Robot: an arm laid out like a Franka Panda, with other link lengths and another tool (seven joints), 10 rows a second.
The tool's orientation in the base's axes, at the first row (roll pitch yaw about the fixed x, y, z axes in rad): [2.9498, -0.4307, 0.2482]
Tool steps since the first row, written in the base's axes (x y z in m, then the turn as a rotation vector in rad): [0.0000, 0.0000, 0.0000, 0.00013, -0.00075, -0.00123]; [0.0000, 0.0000, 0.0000, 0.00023, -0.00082, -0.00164]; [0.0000, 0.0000, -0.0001, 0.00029, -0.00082, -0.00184]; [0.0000, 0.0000, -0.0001, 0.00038, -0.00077, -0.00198]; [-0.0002, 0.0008, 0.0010, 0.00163, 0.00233, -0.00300]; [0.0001, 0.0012, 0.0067, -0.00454, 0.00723, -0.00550]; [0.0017, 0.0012, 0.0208, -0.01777, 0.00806, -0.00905]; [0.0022, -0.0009, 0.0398, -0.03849, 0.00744, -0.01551]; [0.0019, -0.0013, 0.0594, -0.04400, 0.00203, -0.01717]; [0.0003, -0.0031, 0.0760, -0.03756, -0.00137, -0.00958]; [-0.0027, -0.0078, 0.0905, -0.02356, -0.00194, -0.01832]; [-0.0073, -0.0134, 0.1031, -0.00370, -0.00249, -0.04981]
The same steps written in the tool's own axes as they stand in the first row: [0.0000, 0.0000, 0.0000, -0.00057, 0.00054, 0.00122]; [0.0000, 0.0000, 0.0000, -0.00067, 0.00055, 0.00163]; [0.0000, 0.0000, 0.0001, -0.00070, 0.00053, 0.00184]; [0.0000, 0.0000, 0.0001, -0.00066, 0.00047, 0.00200]; [0.0004, -0.0006, -0.0010, 0.00070, -0.00252, 0.00320]; [0.0032, 0.0000, -0.0060, -0.00468, -0.00872, 0.00228]; [0.0104, 0.0027, -0.0179, -0.01763, -0.01231, -0.00050]; [0.0184, 0.0081, -0.0344, -0.03872, -0.01622, -0.00388]; [0.0262, 0.0119, -0.0520, -0.04547, -0.01216, -0.00440]; [0.0313, 0.0162, -0.0674, -0.03739, -0.00649, -0.00802]; [0.0337, 0.0228, -0.0813, -0.02883, -0.00515, 0.00604]; [0.0336, 0.0297, -0.0941, -0.02461, -0.00682, 0.04300]
